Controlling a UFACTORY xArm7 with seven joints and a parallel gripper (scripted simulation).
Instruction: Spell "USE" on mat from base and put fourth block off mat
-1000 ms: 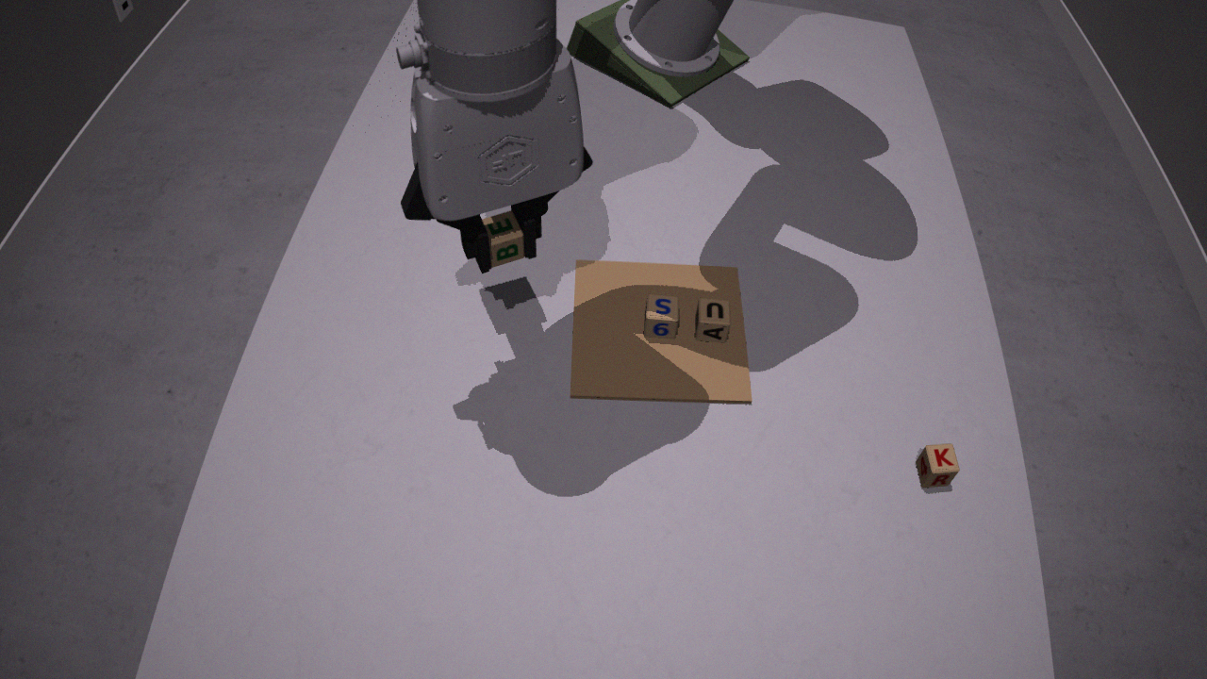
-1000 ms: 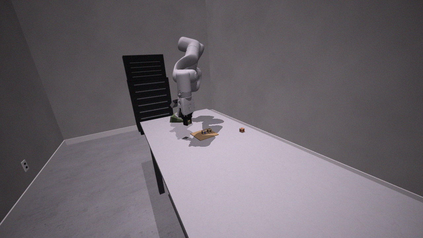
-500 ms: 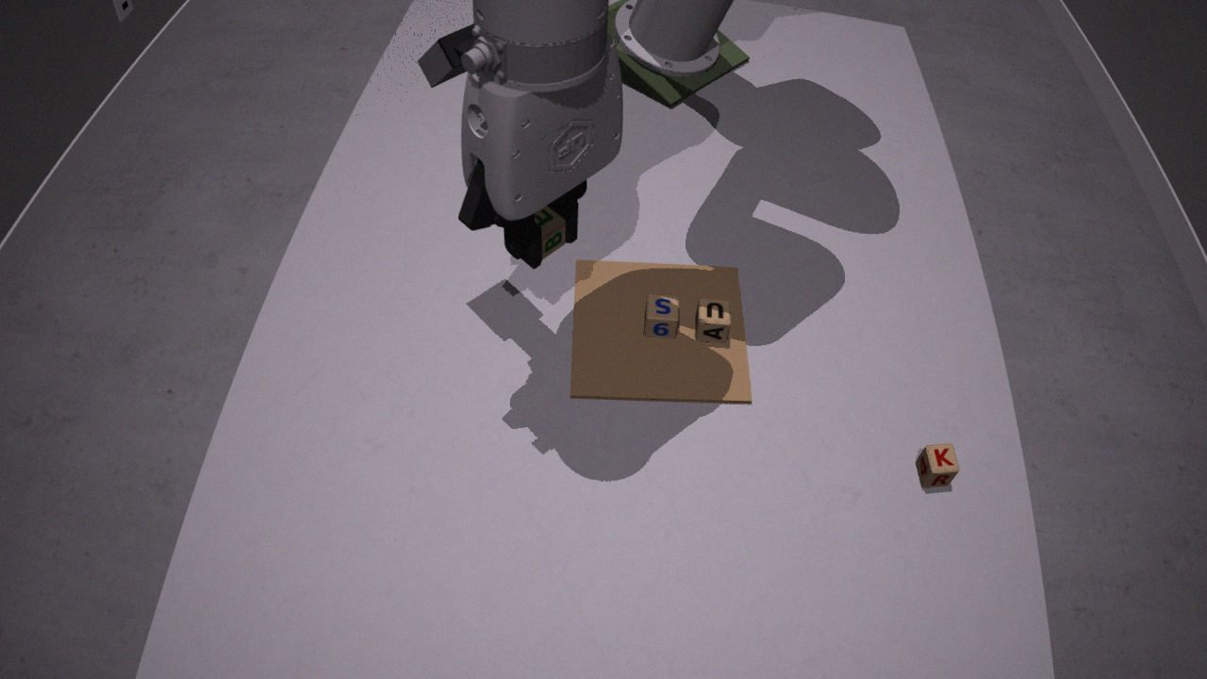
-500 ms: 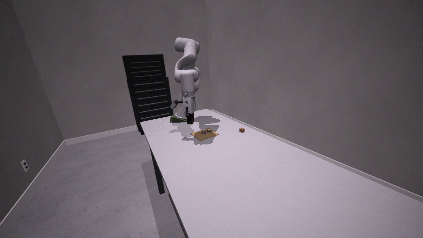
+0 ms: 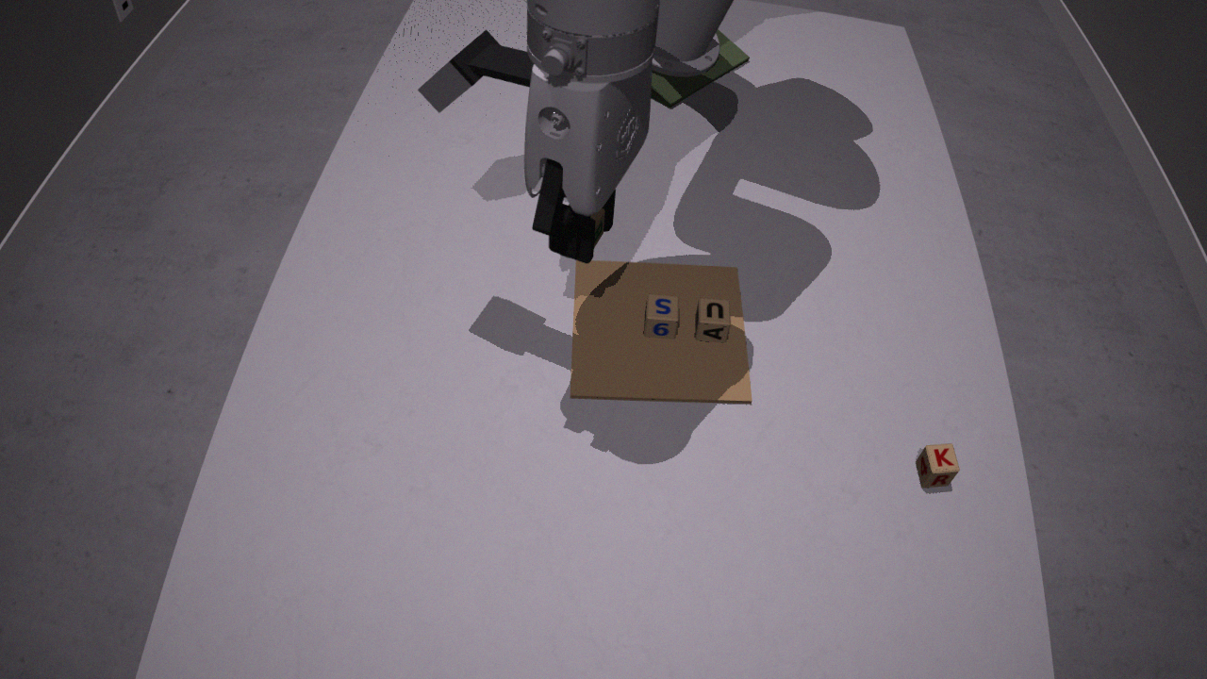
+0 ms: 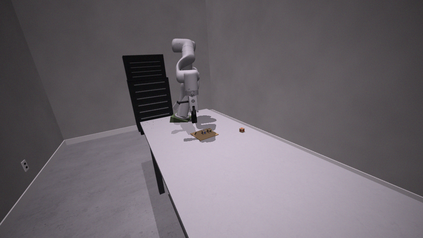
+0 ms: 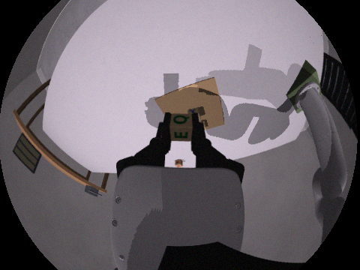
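My hand is 110 mm above the S block, 70 mm to the right of it and 10 mm past it. Round my hand: U block 110 mm to the left, 110 mm below, 10 mm behind; then tan mat 120 mm below, 70 mm to the left, 10 mm behind; then E block 10 mm below.
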